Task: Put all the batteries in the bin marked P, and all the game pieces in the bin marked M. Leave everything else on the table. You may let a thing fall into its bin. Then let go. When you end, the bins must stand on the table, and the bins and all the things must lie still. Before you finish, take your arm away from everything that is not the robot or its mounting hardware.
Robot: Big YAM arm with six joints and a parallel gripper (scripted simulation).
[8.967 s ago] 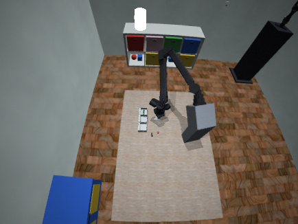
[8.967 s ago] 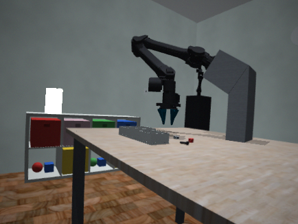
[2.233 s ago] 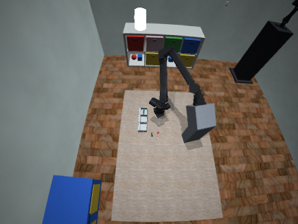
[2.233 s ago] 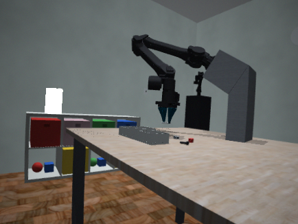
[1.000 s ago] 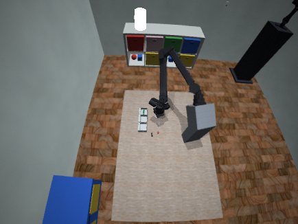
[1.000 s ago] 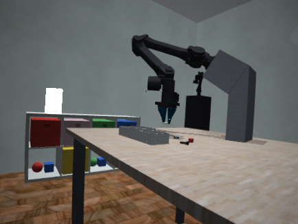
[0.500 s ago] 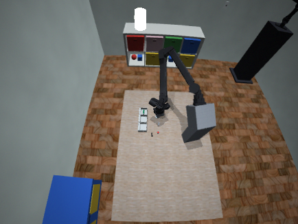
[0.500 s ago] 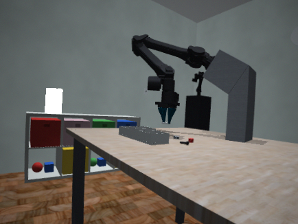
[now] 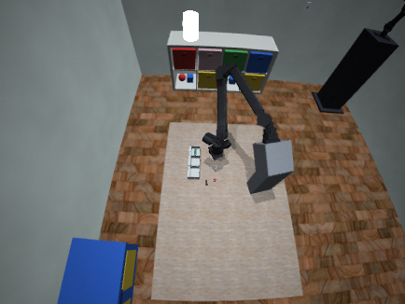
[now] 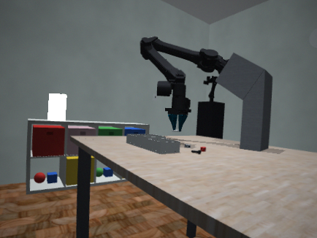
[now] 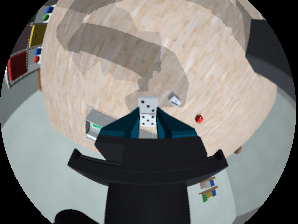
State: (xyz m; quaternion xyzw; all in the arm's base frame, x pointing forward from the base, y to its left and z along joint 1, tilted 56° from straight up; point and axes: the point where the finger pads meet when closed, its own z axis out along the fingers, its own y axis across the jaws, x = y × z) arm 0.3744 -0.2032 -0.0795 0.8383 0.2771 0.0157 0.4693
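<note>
Now: hand 150 mm to the right of the red game piece and 60 mm above it. Also, from my hand: green piece: 140 mm ahead, 70 mm to the right, 60 mm below; then white piece: right at my hand; then black object: 60 mm ahead, 180 mm to the left, 60 mm below.
</note>
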